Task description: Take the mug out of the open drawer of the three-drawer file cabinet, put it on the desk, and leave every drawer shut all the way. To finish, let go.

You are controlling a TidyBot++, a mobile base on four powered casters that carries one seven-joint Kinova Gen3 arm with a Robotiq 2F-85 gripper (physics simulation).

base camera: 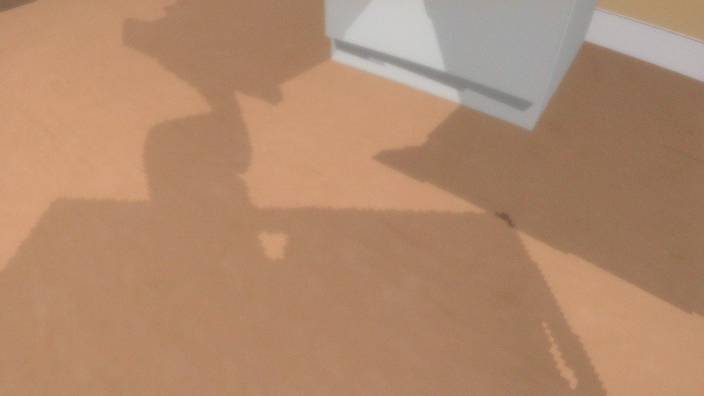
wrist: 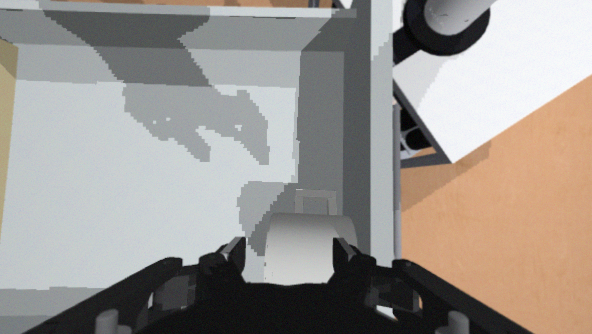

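The light grey mug [wrist: 305,245] lies on its side in the open drawer [wrist: 125,200], close to the drawer's front panel at the right of the wrist view. Its square handle points to the top of that view. My gripper [wrist: 289,250] is open and empty, over the mug. The left fingertip shows just beyond the mug's left end; the right fingertip overlaps its right part. The height between fingertips and mug is hard to tell. The lower front of the grey file cabinet [base camera: 390,40] shows in the base camera. The desk does not show in either view.
A tan surface [wrist: 7,110] shows at the drawer's left end. The drawer's handle bar [wrist: 398,200] runs outside its front panel. My white-topped mobile base [wrist: 510,80] and arm column [wrist: 452,15] are at the upper right. A white baseboard [base camera: 645,40] runs beside the cabinet.
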